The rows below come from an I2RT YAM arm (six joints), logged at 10 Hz.
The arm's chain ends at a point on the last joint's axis. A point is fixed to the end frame.
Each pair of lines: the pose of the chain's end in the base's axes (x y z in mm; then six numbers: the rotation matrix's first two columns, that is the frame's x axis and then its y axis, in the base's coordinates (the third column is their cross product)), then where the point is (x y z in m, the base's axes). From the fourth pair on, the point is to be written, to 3 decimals.
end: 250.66, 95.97, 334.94, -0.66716, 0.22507, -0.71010, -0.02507, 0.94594, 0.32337
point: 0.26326 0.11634 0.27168
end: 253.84, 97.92, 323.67, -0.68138, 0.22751, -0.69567, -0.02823, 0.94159, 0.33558
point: 0.26515 0.11919 0.26047
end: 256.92, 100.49, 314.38, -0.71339, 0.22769, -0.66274, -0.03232, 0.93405, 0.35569
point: 0.26524 0.12322 0.25122
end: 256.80, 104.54, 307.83, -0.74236, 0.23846, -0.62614, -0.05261, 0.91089, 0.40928
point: 0.262 0.131 0.246
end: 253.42, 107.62, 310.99, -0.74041, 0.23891, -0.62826, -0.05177, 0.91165, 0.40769
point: 0.259 0.134 0.249
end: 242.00, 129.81, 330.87, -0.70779, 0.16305, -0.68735, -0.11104, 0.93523, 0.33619
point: 0.251 0.152 0.268
